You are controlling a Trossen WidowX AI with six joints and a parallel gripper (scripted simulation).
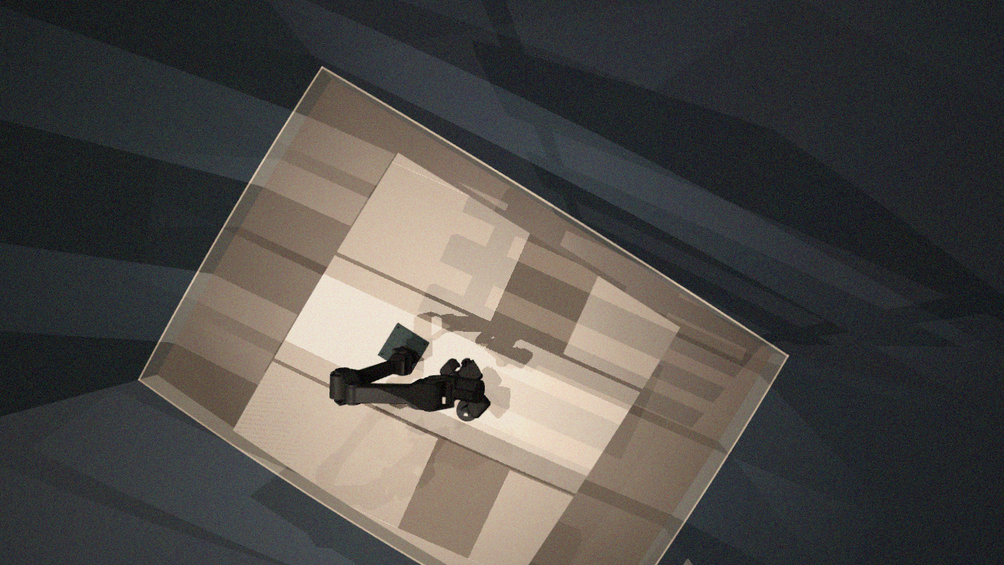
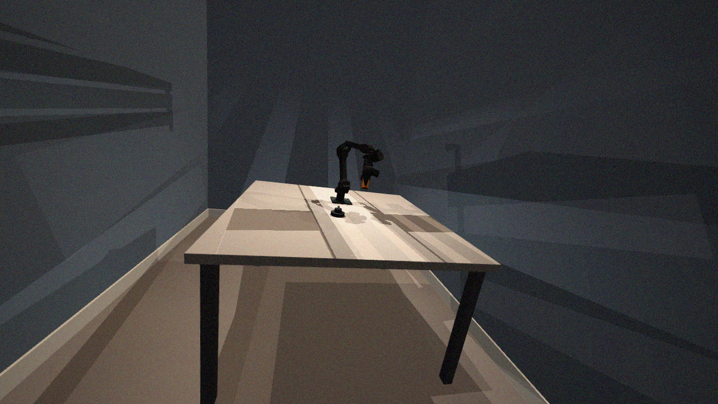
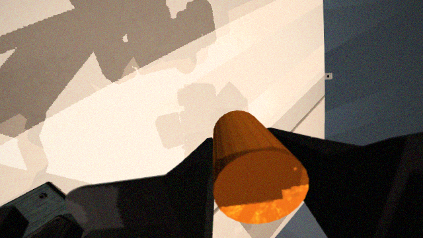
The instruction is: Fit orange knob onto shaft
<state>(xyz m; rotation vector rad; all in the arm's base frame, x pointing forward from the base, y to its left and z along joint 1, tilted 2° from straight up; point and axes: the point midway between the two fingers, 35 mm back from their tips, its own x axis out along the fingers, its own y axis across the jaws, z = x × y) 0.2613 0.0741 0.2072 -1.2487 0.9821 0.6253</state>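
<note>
Now: the orange knob 2 cm behind my gripper tip and 3 cm above it. The rest, counted from my gripper tip: round pedestal 2 cm ahead, 15 cm to the right, 15 cm below.
</note>
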